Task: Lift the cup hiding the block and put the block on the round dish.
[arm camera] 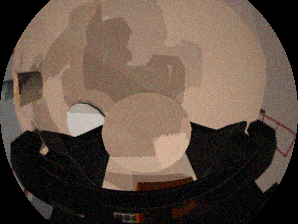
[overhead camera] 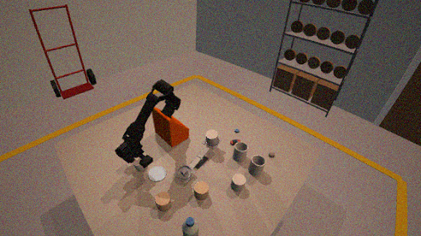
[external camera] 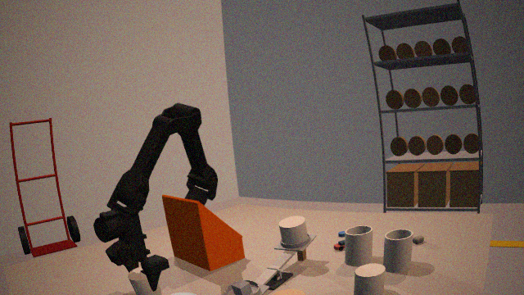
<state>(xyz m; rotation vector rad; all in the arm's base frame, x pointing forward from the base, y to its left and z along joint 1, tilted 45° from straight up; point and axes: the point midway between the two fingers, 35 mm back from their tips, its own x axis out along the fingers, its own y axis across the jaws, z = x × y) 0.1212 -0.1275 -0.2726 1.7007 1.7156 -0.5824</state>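
Right now the small grey block is 220 mm ahead of my gripper tip, 140 mm to the left of it and 20 mm above it. The rest, counted from my gripper tip: bottle: 470 mm ahead, 90 mm above, 60 mm to the right; round dish: 100 mm ahead, 40 mm to the left, 20 mm below; balance: 270 mm to the left, 200 mm ahead, 10 mm above.
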